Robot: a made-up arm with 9 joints.
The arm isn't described. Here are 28 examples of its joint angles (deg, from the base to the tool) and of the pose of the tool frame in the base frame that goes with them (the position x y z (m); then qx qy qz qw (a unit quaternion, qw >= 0)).
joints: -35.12 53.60 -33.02 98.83 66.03 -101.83 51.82 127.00 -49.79
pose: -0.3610 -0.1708 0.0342 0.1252 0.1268 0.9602 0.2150
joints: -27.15 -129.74 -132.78 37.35 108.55 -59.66 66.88 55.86 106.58
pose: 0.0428 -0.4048 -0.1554 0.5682 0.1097 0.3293 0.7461
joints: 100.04 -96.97 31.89 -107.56 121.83 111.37 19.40 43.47 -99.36
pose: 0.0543 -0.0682 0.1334 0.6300 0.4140 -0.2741 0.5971
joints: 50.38 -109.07 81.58 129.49 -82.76 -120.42 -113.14 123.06 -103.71
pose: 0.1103 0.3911 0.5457 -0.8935 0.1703 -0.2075 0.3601
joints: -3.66 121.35 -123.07 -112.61 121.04 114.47 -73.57 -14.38 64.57
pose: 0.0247 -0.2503 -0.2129 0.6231 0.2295 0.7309 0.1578
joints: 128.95 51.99 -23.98 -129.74 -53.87 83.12 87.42 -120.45 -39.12
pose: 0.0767 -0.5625 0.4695 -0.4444 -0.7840 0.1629 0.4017
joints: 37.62 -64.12 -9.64 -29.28 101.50 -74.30 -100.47 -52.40 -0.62
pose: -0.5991 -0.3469 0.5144 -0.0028 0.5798 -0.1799 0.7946
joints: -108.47 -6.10 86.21 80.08 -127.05 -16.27 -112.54 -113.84 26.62
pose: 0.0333 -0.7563 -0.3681 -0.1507 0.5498 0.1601 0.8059
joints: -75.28 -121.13 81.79 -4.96 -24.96 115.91 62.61 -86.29 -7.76
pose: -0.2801 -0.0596 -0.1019 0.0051 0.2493 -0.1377 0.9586
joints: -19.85 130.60 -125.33 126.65 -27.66 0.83 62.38 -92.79 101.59
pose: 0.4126 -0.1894 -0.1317 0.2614 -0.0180 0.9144 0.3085
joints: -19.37 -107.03 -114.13 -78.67 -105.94 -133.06 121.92 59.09 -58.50
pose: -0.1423 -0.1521 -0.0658 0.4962 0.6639 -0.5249 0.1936
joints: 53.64 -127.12 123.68 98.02 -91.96 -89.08 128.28 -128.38 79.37
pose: 0.1389 -0.0343 -0.0431 0.0605 -0.3933 0.0919 0.9128
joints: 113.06 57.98 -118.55 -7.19 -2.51 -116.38 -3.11 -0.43 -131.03
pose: 0.2322 -0.3961 -0.0388 -0.5114 0.5611 0.4361 0.4832
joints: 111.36 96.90 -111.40 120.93 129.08 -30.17 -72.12 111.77 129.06
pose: -0.0583 -0.6134 0.2094 -0.1730 -0.1398 -0.3029 0.9267
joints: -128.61 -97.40 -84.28 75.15 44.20 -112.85 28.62 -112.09 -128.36
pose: -0.0313 0.0100 -0.4903 -0.0595 0.4029 0.8676 0.2854
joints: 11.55 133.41 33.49 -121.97 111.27 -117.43 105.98 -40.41 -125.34
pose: 0.6709 -0.2228 0.3077 -0.8135 -0.1195 0.2235 0.5234
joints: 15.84 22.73 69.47 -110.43 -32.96 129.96 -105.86 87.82 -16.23
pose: -0.0586 -0.6910 0.2628 0.5819 -0.1600 0.0723 0.7941
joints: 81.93 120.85 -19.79 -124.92 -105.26 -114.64 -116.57 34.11 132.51
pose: -0.0504 0.0518 -0.2204 -0.6213 0.0972 0.7690 0.1150
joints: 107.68 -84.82 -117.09 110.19 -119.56 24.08 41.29 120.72 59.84
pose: 0.1237 0.0808 0.2054 0.3093 -0.6672 0.4746 0.4837
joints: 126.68 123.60 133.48 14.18 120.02 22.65 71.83 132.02 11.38
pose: 0.0445 -0.3866 -0.1187 0.3630 0.3861 -0.7771 0.3397
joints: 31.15 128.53 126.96 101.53 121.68 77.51 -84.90 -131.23 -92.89
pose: 0.1893 -0.6987 0.0406 -0.2716 0.6527 0.3001 0.6405
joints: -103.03 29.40 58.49 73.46 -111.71 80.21 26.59 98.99 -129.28
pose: -0.2461 -0.9150 -0.0602 -0.1513 -0.4056 -0.3465 0.8322
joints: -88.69 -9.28 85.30 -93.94 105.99 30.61 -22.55 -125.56 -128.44
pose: -0.0115 -0.0580 -0.1739 -0.5366 -0.4514 0.6533 0.2854
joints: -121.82 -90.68 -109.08 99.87 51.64 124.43 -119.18 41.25 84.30
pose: -0.2268 0.1661 0.0906 -0.8070 -0.3933 -0.1336 0.4197
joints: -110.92 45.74 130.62 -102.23 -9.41 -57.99 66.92 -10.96 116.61
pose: 0.3192 -0.0299 -0.3233 0.8789 -0.3821 0.2264 0.1737
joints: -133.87 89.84 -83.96 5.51 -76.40 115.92 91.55 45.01 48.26
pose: 0.2656 -0.3424 0.0865 -0.0136 0.2053 0.9537 0.2192
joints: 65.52 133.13 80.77 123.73 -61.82 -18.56 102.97 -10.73 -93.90
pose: 0.2694 -0.7327 -0.1065 0.2925 -0.2587 -0.5358 0.7487
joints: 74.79 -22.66 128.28 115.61 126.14 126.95 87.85 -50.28 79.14
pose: -0.0805 -0.0711 0.9585 -0.3066 0.5910 -0.6423 0.3798
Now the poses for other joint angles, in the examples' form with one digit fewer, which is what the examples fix.
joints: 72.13 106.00 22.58 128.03 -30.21 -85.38 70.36 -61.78 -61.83
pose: 0.182 -0.779 -0.035 0.416 -0.421 -0.743 0.312
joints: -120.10 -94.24 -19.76 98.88 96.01 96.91 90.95 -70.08 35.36
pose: 0.177 0.237 0.122 -0.027 0.593 -0.777 0.210
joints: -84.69 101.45 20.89 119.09 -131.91 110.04 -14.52 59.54 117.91
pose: 0.133 -0.539 -0.060 0.296 -0.826 -0.463 0.127
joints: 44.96 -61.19 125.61 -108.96 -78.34 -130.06 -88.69 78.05 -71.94
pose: 0.084 -0.265 0.712 -0.365 0.584 -0.522 0.503
